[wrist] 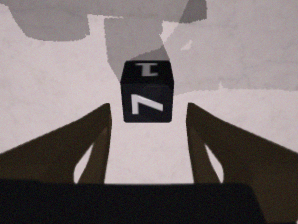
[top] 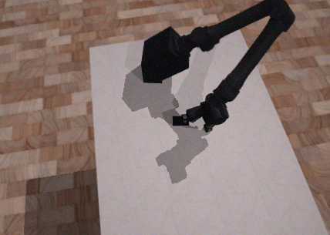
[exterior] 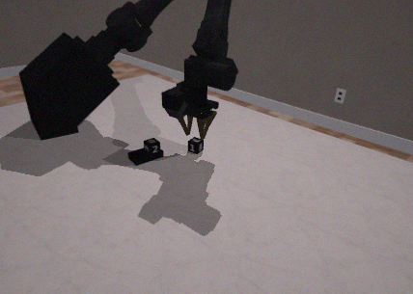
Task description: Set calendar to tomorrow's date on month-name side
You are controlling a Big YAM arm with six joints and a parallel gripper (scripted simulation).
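Right now the black digit cube is 3 cm below my hand. Round my hand: black tray: 6 cm behind, 12 cm to the right, 4 cm below.
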